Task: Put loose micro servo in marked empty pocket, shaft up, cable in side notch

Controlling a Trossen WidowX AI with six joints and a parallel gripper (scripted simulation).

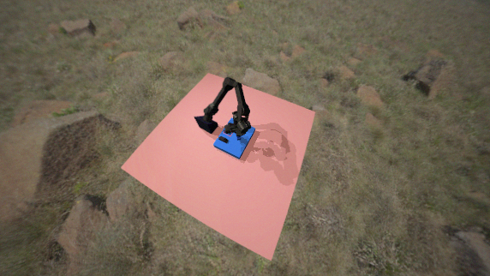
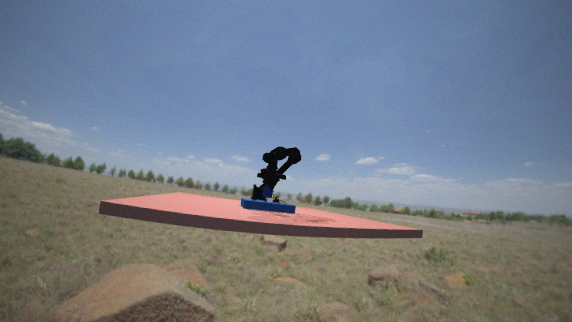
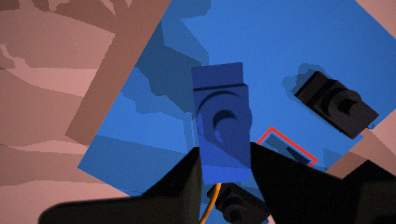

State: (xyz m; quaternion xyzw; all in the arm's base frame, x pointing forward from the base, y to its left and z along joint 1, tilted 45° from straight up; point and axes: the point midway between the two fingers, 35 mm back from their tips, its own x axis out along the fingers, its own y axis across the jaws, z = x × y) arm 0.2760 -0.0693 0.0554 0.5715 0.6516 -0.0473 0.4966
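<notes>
My gripper tip is now 10 cm above the blue deck and 2 cm short of it.
</notes>
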